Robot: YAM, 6 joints.
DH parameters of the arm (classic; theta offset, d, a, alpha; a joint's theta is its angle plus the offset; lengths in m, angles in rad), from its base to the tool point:
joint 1: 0 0.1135 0.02 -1.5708
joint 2: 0 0 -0.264 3.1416
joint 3: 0.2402 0 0.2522 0
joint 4: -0.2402 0 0.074 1.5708
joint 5: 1.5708 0 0 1.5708
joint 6: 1.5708 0.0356 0 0
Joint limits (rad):
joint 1: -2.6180..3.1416
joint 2: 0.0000..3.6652
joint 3: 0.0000..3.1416
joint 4: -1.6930..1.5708
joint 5: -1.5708..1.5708
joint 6: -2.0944..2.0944
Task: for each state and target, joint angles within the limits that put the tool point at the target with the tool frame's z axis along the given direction. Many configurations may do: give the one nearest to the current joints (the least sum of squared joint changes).
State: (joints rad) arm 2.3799 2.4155 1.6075 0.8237 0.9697 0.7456
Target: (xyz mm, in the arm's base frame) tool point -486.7 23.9 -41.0 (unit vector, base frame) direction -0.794 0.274 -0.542
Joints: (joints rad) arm 3.1108 2.6870 1.4652 0.6276 0.2521 0.7456
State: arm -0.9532 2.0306 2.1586 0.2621 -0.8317 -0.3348
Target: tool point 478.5 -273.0 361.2 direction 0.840 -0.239 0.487
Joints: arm -0.5327 2.3445 2.1225 0.7449 -0.2226 -0.3348
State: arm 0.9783 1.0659 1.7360 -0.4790 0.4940 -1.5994
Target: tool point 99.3 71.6 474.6 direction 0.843 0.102 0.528
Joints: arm 0.7758 0.7091 0.9862 0.3879 0.5440 -1.5994
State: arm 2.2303 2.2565 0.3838 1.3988 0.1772 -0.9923
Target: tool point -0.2 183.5 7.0 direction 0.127 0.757 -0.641
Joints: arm 1.6010 2.2916 0.0988 1.4874 0.1503 -0.9923
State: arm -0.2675 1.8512 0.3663 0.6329 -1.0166 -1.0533
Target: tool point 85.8 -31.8 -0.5 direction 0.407 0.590 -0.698
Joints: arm -0.6372 2.0819 0.0394 0.4374 -0.7981 -1.0533
